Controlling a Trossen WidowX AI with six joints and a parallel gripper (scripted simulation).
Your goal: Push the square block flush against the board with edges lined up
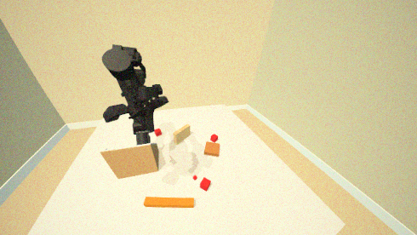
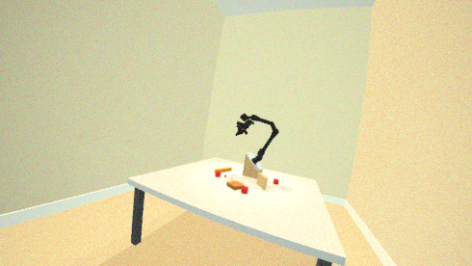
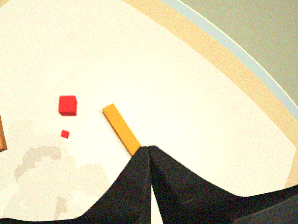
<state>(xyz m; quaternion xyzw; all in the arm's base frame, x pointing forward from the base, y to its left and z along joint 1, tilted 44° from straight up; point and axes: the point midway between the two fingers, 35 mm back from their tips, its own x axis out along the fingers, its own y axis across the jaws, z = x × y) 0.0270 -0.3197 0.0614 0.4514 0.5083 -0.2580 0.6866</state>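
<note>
My gripper tip is now 330 mm to the right of the tan block, 330 mm above it and 180 mm short of it. From my gripper tip the other things lie so: tiny red piece (370 mm below, 150 mm ahead); long orange board (370 mm below, 70 mm to the right, 10 mm behind); square block (370 mm below, 330 mm ahead, 140 mm to the left).
</note>
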